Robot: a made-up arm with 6 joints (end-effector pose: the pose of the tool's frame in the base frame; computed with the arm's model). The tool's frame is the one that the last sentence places.
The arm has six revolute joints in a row. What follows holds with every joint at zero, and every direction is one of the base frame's.
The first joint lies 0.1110 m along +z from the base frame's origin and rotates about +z.
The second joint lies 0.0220 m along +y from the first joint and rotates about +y.
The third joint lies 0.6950 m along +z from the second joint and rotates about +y.
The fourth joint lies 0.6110 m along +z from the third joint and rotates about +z.
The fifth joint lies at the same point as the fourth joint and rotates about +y.
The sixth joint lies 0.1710 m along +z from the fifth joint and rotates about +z.
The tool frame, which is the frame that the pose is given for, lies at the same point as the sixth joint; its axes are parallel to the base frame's.
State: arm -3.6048 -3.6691 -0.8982 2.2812 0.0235 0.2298
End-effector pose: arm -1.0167 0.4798 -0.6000 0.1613 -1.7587 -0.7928
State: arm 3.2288 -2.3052 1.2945 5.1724 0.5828 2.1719
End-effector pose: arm 1.1225 0.1607 0.0811 -0.9684 -0.0798 -1.5990
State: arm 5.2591 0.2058 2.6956 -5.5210 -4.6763 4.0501
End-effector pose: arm 0.2058 -0.0689 0.1745 -0.5874 1.8824 1.4855
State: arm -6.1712 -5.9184 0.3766 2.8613 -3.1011 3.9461
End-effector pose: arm 0.5444 0.0814 1.0804 -1.1712 -2.2266 0.5309
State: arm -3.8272 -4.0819 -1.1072 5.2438 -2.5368 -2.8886
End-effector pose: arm -0.8075 0.5238 -0.0391 1.5575 0.6631 -0.0506
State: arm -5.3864 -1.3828 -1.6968 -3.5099 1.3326 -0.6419
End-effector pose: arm -0.4187 -0.3930 -0.4188 -1.3226 -1.8297 -1.5836
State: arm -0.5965 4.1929 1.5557 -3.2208 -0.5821 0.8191
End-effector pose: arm -0.7420 0.5214 0.4624 -0.0132 0.0940 -2.9848
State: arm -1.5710 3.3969 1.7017 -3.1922 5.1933 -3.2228
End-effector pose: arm 0.0145 0.7578 -0.1613 -0.0343 -0.1135 -1.6718
